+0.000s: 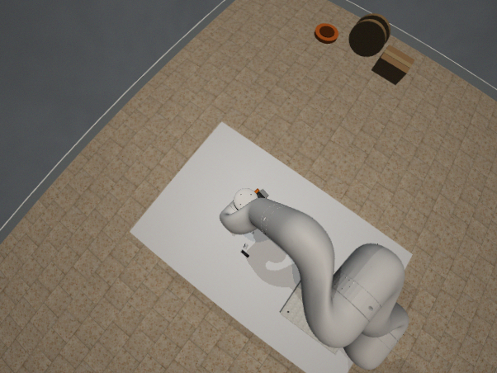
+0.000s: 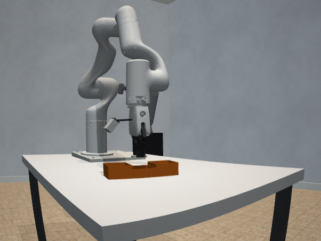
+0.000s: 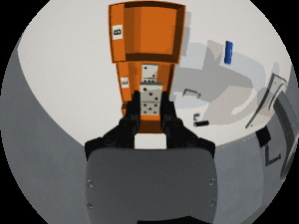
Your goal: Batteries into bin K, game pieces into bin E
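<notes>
My hand is 10 mm short of the bin and 70 mm above it. From my hand the other things lie so: blue battery (160 mm behind, 10 mm to the right, 80 mm below); then black battery (90 mm behind, 190 mm to the left, 80 mm below).
</notes>
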